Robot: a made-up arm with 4 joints.
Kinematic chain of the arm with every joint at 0, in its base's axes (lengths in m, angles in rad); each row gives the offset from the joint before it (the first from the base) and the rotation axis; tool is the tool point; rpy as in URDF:
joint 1: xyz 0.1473 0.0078 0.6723 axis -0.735 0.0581 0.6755
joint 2: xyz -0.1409 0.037 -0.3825 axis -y
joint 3: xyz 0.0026 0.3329 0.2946 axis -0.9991 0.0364 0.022
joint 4: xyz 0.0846 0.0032 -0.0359 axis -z
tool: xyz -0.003 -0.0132 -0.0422 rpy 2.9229 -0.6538 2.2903
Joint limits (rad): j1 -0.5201..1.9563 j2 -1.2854..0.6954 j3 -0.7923..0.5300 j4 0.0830..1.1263
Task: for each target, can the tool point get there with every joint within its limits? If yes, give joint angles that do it. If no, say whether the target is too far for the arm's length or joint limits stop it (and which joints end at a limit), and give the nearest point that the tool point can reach.
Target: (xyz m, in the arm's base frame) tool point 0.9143 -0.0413 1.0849
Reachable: no: joint limits stop it (at a limit: joint 1, joint 3, joint 4) | nearest point 0.3593 0.4369 0.6216 | short by 0.867 m
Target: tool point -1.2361 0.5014 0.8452
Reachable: no: too far | nearest point -0.2131 0.2455 0.4055 | short by 1.142 m
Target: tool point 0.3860 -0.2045 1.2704
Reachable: no: joint limits stop it (at a limit: joint 1, joint 2, joint 3, joint 4) | nearest point -0.0601 -0.3524 0.5977 | short by 0.821 m
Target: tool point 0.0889 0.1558 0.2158
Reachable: yes | joints 0.7013 -0.9740 0.2009 0.8605
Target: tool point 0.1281 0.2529 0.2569
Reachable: yes | joints 0.4345 -0.9523 0.1567 0.8720
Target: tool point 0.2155 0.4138 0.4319
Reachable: yes | joints -0.0345 -0.6360 -0.5366 0.3043
